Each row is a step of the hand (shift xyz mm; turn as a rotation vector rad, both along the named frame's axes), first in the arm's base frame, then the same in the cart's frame.
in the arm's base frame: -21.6 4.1 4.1 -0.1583 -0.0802 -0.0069
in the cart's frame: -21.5 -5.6 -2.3 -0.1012 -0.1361 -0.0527
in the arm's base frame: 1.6 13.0 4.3 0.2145 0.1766 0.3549
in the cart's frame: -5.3 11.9 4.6 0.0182 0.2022 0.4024
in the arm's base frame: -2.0 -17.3 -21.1 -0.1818 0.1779 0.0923
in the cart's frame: 11.1 -13.8 -20.8 -0.2574 0.0753 0.0364
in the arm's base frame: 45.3 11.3 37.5 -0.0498 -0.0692 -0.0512
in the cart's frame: 24.7 23.9 49.0 -0.0003 -0.0764 -0.0637
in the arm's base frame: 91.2 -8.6 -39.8 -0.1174 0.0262 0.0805
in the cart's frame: 93.0 34.4 -11.7 -0.1338 -0.0343 0.0432
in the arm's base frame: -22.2 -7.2 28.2 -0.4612 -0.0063 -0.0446
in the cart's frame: -23.5 -19.1 20.5 -0.3853 -0.1878 -0.1762
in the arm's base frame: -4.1 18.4 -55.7 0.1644 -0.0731 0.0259
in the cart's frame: 3.1 22.0 -54.4 0.1668 -0.0025 0.0721
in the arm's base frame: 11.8 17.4 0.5 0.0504 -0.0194 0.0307
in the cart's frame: 2.7 20.5 4.0 0.0439 -0.0009 0.0439
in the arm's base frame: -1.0 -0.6 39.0 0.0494 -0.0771 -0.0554
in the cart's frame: -10.8 -5.9 37.0 0.0901 -0.0426 -0.0390
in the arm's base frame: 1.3 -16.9 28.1 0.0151 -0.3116 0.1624
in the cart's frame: 1.0 -18.3 27.2 0.1036 -0.2962 0.1587
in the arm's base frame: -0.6 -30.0 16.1 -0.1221 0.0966 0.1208
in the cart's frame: 8.1 -29.4 15.1 -0.1784 0.0224 0.0806
